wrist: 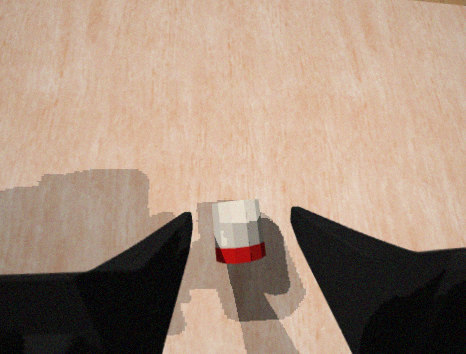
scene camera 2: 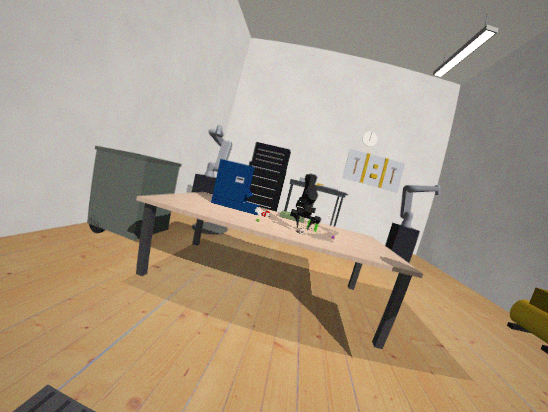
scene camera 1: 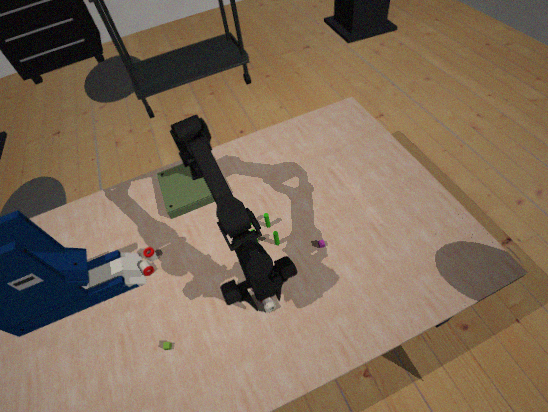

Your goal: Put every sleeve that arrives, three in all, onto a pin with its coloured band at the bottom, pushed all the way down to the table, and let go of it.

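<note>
A white sleeve (scene camera 1: pixel 269 305) (wrist: pixel 238 230) with a red band lies on its side on the table, its banded end nearer the arm in the wrist view. My gripper (scene camera 1: pixel 264 299) (scene camera 2: pixel 303 229) (wrist: pixel 241 216) is open above it. The sleeve shows between the two fingertips in the wrist view, with space on both sides. Two more red-banded sleeves (scene camera 1: pixel 144 253) (scene camera 1: pixel 144 265) are at the white end of the blue dispenser (scene camera 1: pixel 37 280) (scene camera 2: pixel 233 185). Green pins (scene camera 1: pixel 267 220) (scene camera 1: pixel 276 238) stand beside the arm. A bit of green shows at the arm's edge, mostly hidden.
A flat green box (scene camera 1: pixel 182 192) lies behind the arm on the table (scene camera 1: pixel 390 200) (scene camera 2: pixel 190 202). A small magenta block (scene camera 1: pixel 321 244) (scene camera 2: pixel 333 237) lies right of the pins. A small lime block (scene camera 1: pixel 167 345) (scene camera 2: pixel 258 220) lies in front of the dispenser.
</note>
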